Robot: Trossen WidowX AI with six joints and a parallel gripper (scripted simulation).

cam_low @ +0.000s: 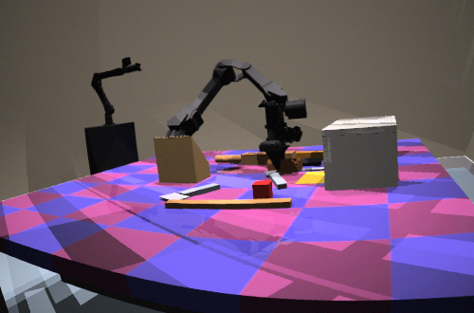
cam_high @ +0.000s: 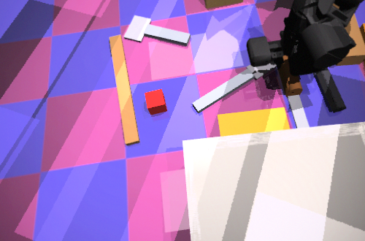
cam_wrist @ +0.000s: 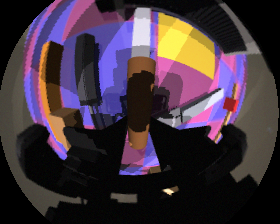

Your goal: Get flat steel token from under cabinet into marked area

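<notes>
Now: the black screwdriver 40 mm ahead of my gripper tip and 70 mm to the left of it. Round my gripper tip: wooden block 150 mm behind, 170 mm to the left, 10 mm above; then grey paddle-ended bar 100 mm to the right; then red cube 20 mm ahead, 320 mm to the right, 10 mm above.
</notes>
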